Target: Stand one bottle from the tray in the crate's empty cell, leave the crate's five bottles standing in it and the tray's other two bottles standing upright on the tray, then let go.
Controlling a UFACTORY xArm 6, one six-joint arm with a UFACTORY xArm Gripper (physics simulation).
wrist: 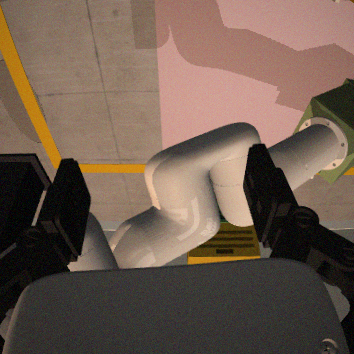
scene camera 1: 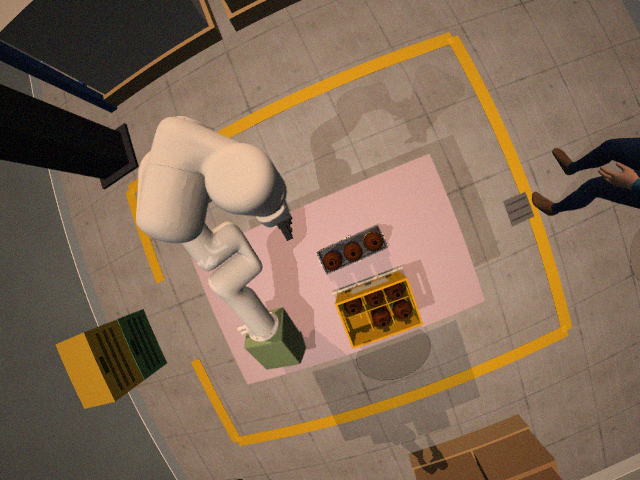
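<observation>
A dark grey tray [scene camera 1: 343, 262] holds three upright brown bottles in a row: a left one [scene camera 1: 332, 260], a middle one [scene camera 1: 353, 251] and a right one [scene camera 1: 373, 241]. Below it in the scene view is a yellow crate [scene camera 1: 369, 288] with six cells. Five brown bottles stand in it; its lower-left cell [scene camera 1: 360, 323] is empty. My gripper [scene camera 1: 288, 236] [wrist: 163, 171] is open and empty, in the air left of the tray in the scene view. Tray, crate and bottles do not show in the wrist view.
My arm rises from a green base [scene camera 1: 274, 351] [wrist: 325, 107] left of the crate. A pink mat [scene camera 1: 413, 186] [wrist: 215, 95] lies under tray and crate. A pale upright panel runs along the crate's tray-facing side. Yellow floor tape surrounds the area; a person [scene camera 1: 594, 193] is at the right.
</observation>
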